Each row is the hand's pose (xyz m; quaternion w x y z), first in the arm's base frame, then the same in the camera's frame.
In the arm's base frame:
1: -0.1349 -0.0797 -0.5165 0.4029 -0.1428 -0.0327 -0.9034
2: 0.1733 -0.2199 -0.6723 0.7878 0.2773 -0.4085 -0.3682
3: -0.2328 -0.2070 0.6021 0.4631 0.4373 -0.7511 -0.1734
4: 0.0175 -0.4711 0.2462 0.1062 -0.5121 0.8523 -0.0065
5: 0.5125 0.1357 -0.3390 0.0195 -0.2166 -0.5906 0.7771
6: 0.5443 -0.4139 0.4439 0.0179 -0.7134 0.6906 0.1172
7: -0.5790 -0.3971 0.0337 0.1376 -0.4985 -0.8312 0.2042
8: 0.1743 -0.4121 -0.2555 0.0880 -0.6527 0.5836 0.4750
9: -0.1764 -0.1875 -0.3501 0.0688 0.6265 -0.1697 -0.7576
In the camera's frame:
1: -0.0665 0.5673 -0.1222 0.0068 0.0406 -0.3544 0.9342
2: 0.0511 0.3899 -0.4282 0.4245 0.2999 -0.3028 -0.7988
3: -0.4617 -0.0834 0.7130 0.2002 0.1854 -0.7385 -0.6166
4: -0.4309 -0.1506 0.2094 0.2175 -0.0224 0.9416 0.2561
5: 0.4589 0.0973 -0.1108 0.4533 -0.3954 -0.6575 0.4538
6: -0.1041 -0.6121 0.1989 0.2720 -0.2846 0.8487 0.3531
7: -0.6984 0.4206 0.3019 0.4080 -0.7224 -0.5396 -0.1434
8: -0.1825 0.0634 -0.2056 0.4707 -0.2406 0.6168 0.5831
9: -0.2092 0.4537 -0.0341 0.4728 -0.4378 0.1582 0.7482

